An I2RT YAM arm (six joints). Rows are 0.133 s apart.
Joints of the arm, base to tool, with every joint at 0 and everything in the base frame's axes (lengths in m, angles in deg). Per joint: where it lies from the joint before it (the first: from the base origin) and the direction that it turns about. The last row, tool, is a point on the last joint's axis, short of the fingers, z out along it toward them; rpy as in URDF.
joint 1: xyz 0 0 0.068 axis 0 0 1
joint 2: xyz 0.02 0.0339 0.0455 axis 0 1 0
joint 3: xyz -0.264 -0.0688 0 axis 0 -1 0
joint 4: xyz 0.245 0.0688 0.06 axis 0 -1 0
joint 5: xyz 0.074 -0.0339 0.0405 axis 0 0 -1
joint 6: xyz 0.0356 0 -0.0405 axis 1 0 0
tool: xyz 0 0 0 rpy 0 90 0
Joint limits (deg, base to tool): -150..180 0..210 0..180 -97..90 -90..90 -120..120
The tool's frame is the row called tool.
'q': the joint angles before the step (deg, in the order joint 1, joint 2, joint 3, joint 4, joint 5, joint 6). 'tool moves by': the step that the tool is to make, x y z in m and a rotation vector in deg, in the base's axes. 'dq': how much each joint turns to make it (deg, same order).
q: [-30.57, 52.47, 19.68, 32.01, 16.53, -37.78]
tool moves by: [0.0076, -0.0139, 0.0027, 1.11, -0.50, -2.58]
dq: [-2.03, 4.62, 2.54, 1.55, 0.53, 1.27]
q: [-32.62, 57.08, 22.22, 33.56, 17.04, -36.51]
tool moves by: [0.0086, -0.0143, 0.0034, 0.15, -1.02, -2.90]
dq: [-1.62, 4.85, 2.65, 2.74, 1.26, 0.75]
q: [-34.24, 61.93, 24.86, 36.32, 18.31, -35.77]
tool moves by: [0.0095, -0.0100, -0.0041, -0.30, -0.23, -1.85]
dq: [-0.49, 5.01, 1.29, 4.11, 1.36, -0.11]
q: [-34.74, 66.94, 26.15, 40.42, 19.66, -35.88]
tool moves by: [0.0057, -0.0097, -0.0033, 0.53, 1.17, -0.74]
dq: [-1.09, 3.25, 1.56, 0.51, -0.34, -0.26]
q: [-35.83, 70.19, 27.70, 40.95, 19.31, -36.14]
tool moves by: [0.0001, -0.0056, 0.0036, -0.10, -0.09, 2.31]
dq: [-1.46, 0.34, 1.06, -0.54, -3.77, -0.13]
